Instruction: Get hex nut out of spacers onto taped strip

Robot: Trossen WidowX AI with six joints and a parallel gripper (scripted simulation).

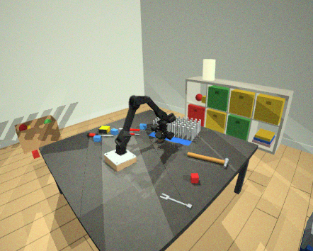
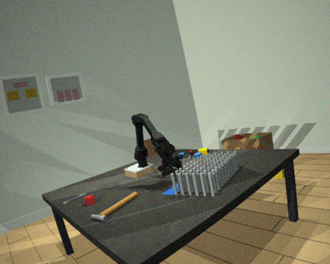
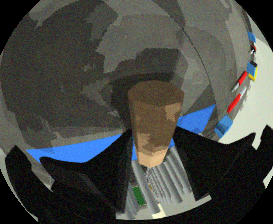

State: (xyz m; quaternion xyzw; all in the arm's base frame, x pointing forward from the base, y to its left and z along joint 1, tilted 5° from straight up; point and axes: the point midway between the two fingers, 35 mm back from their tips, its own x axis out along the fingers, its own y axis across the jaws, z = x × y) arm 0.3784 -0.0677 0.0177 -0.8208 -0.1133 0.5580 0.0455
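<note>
Now: gripper tip 60 mm short of the blue taped strip, 30 mm to the left of it and 20 mm above it. The rest, counted from my gripper tip: hook tool 110 mm ahead, 10 mm to the left; red cube 450 mm to the right, 300 mm behind; yellow block 530 mm to the left, 190 mm behind.
</note>
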